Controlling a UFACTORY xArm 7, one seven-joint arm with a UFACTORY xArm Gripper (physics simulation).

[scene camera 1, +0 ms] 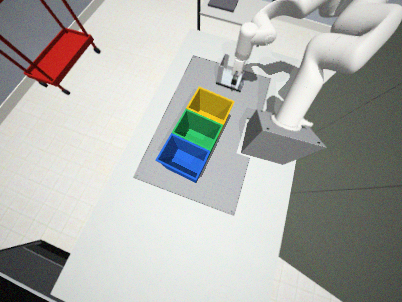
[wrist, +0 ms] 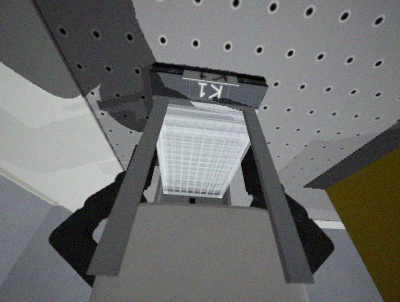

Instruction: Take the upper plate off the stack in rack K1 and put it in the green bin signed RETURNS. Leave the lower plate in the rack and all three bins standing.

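Seen in the pictures: gripper, fingertip midpoint: (scene camera 1: 235,78) (wrist: 201,145); arm's base, link origin: (scene camera 1: 285,123).
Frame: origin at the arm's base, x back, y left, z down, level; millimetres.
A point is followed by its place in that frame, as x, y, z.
The stack of clear plates (scene camera 1: 226,77) @(-306, -296, 151) (wrist: 202,132) @(-228, -311, 151) sits in the dark grey rack K1 (scene camera 1: 226,61) @(-331, -361, 104) (wrist: 167,90) @(-210, -342, 181). Its grid-patterned top shows in the wrist view; the boundary between upper and lower plate is not clear. My gripper (scene camera 1: 234,79) @(-251, -311, 158) (wrist: 201,145) @(-251, -311, 158) is open, low at the rack, with its black fingers on either side of the stack and partly hidden by the rack's side rails. Nothing is held. The green bin (scene camera 1: 197,132) @(-365, 73, 194) stands upright in the middle of the row of three bins; its sign is not readable.
The yellow bin (scene camera 1: 210,106) @(-336, -59, 123) (wrist: 370,215) @(-358, -64, 137) stands between the rack and the green bin. The blue bin (scene camera 1: 182,158) @(-394, 234, 196) stands on the green bin's other side. All are on the grey perforated mat (scene camera 1: 215,195) @(-182, 359, 198) (wrist: 295,75) @(-199, -232, 198). A red cart (scene camera 1: 65,56) stands on the floor at upper left.
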